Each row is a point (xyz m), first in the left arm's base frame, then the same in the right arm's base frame.
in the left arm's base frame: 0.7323 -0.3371 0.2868
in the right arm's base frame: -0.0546 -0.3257 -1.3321
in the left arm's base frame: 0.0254 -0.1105 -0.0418
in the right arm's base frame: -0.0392 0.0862 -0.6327
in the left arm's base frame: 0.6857 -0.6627 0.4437
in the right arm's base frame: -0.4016 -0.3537 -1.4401
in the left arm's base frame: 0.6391 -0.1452 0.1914
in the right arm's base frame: 0.0997 -0.2751 -1.1641
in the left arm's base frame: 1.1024 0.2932 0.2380
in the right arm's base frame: 0.6334 -0.5767 -1.3464
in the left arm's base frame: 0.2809 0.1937 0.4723
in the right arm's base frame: 0.1093 -0.5455 -0.6652
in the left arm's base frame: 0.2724 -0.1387 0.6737
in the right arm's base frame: -0.2449 -0.6219 -0.8062
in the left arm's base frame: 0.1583 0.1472 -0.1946
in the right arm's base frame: 0.2877 0.1095 -0.6327
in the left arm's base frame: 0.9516 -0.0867 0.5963
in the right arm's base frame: 0.1171 -0.7442 -1.3754
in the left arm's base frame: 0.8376 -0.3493 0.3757
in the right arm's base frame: -0.0555 -0.4303 -1.4226
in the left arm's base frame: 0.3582 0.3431 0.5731
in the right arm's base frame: 0.2227 -0.7048 -0.6510
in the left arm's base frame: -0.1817 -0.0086 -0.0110
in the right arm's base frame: -0.0570 0.0797 -0.4006
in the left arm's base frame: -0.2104 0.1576 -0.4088
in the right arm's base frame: 0.2255 0.3975 -0.3242
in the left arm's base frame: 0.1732 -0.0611 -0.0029
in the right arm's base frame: 0.0480 -0.0033 -0.7336
